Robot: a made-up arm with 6 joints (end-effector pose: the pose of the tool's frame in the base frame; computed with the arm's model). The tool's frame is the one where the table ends.
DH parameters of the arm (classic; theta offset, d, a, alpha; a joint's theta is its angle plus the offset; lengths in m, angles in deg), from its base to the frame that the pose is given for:
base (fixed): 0 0 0 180
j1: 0 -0.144 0.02 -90
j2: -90 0.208 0.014 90
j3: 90 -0.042 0.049 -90
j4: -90 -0.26 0.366 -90
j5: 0 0.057 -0.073 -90
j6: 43.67 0 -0.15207 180
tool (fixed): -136.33 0.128 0 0
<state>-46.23 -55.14 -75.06 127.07 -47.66 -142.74</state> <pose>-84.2 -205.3 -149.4 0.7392 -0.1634 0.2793 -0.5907</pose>
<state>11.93 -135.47 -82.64 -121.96 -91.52 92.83</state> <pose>140.4 18.1 -14.7 0.9892 0.0284 -0.1124 -0.0895</pose>
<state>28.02 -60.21 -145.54 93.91 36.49 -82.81</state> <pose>-57.4 140.0 39.6 0.4610 -0.1904 -0.8540 -0.1477</pose>
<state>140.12 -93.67 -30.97 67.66 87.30 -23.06</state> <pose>-185.4 691.7 204.3 0.2286 -0.0246 -0.5441 -0.8069</pose>
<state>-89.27 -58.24 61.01 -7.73 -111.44 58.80</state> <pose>613.1 -108.7 357.1 0.1807 -0.9376 -0.1757 -0.2396</pose>
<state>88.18 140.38 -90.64 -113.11 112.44 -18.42</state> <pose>-112.8 415.7 -148.7 0.0685 0.2205 0.8153 0.5310</pose>
